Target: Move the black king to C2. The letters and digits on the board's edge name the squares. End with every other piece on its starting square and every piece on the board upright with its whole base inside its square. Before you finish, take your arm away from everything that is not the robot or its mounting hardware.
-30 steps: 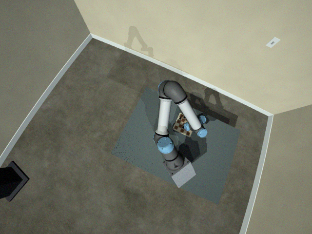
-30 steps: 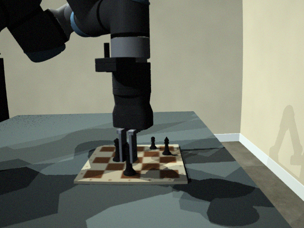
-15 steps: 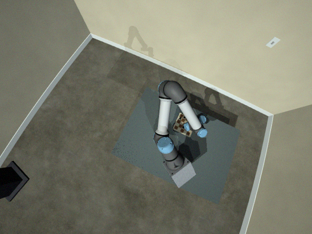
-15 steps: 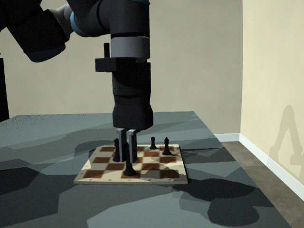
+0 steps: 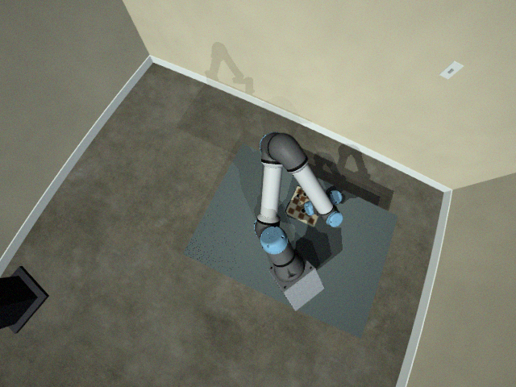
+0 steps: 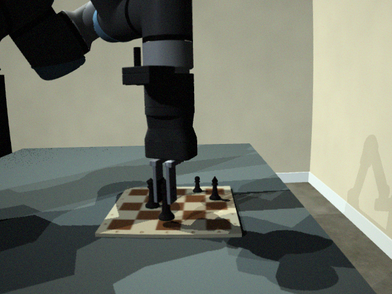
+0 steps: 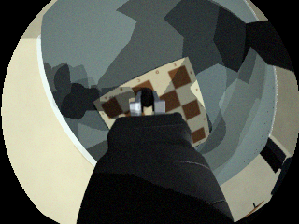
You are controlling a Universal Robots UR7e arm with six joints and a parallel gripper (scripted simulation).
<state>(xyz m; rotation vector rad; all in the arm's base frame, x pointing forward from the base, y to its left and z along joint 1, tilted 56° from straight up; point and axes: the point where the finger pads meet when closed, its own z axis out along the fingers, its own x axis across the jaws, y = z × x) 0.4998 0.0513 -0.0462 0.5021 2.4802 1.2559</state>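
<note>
Now: hand 7 cm to the right of the black queen, 5 cm past it and 3 cm above it. Also, from my hand: chessboard: 7 cm to the left, 6 cm below, 1 cm behind; then black king: 1 cm below; then black bishop: 12 cm to the left, 6 cm ahead, 3 cm below.
</note>
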